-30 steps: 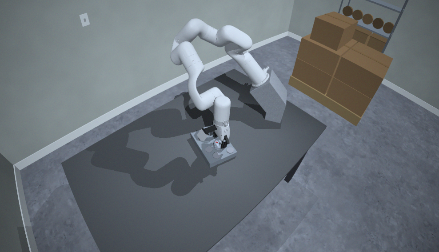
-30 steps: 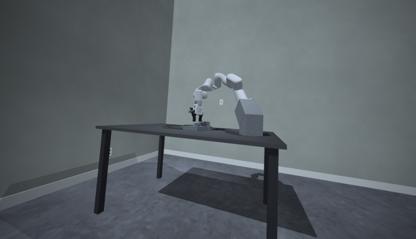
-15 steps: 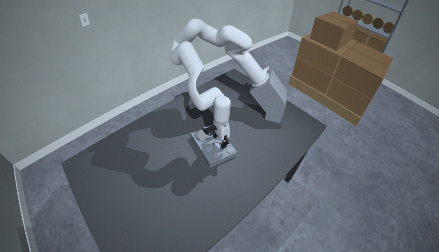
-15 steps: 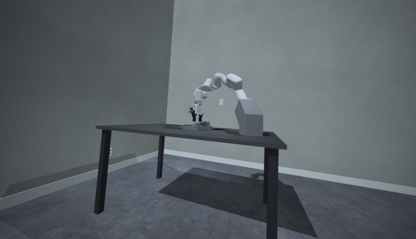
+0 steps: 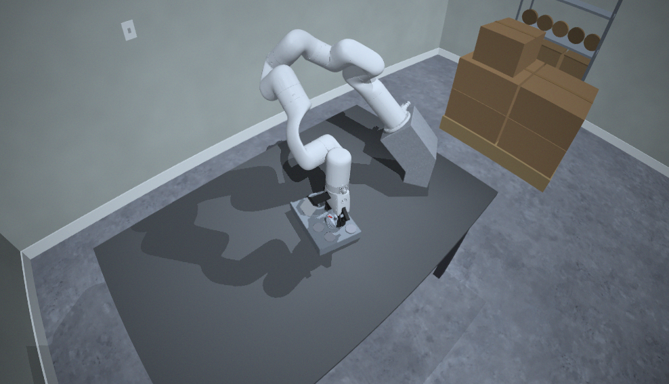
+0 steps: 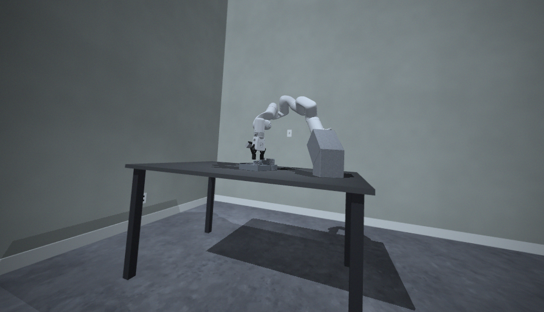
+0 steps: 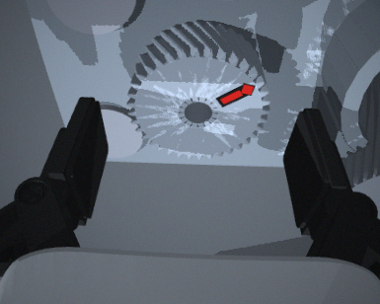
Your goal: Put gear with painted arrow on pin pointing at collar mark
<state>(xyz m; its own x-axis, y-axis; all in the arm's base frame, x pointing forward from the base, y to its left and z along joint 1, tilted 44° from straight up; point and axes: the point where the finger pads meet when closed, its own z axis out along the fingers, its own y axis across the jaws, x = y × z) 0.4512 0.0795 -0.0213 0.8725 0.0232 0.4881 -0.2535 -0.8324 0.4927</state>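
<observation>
The grey toothed gear is 3 cm below my hand.
</observation>
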